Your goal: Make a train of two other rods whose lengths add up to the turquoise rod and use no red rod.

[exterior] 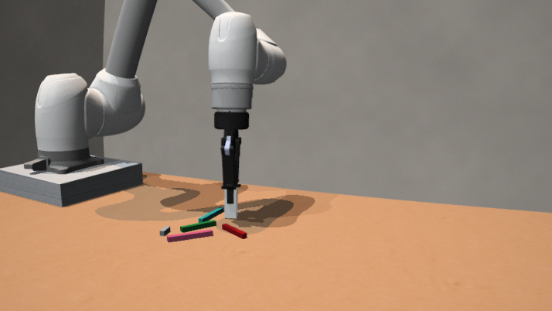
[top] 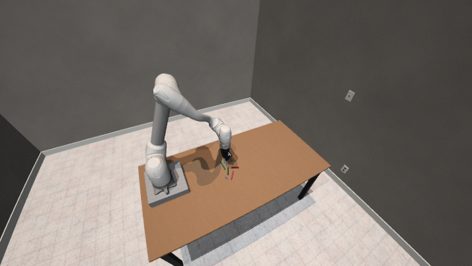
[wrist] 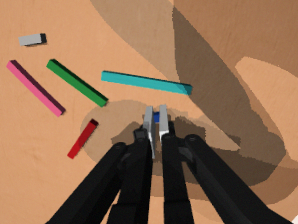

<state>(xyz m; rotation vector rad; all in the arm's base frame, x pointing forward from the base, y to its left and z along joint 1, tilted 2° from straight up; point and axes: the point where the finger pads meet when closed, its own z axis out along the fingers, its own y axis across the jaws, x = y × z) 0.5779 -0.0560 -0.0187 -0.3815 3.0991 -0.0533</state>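
My gripper is now 4 cm past the turquoise rod, 2 cm to the left of it and 3 cm above it. Also, from my hand: red rod (5 cm ahead, 10 cm to the right, 3 cm below); green rod (3 cm behind, 10 cm to the right, 3 cm below); blue rod (3 cm below).
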